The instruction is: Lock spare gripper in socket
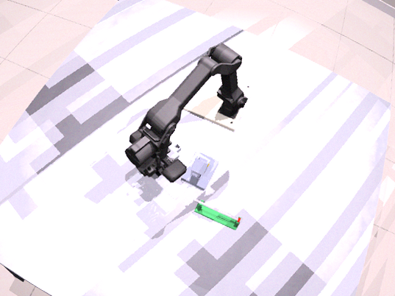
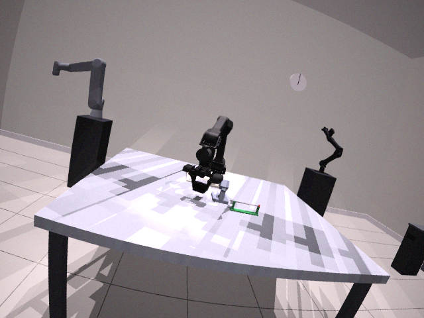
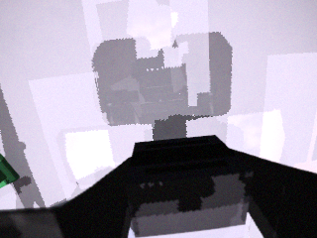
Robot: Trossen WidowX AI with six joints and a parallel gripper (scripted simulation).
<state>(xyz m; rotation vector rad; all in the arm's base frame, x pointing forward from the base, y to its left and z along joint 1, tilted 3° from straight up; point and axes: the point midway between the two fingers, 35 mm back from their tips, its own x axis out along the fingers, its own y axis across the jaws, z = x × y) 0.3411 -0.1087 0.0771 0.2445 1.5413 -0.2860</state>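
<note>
Now: the spare gripper 4 cm behind my gripper tip, 2 cm above it and 1 cm to the left of it. Round my gripper tip: grey mount: 12 cm to the left, 6 cm behind, 1 cm above; then green cradle: 23 cm to the left, 4 cm ahead, 2 cm below.
</note>
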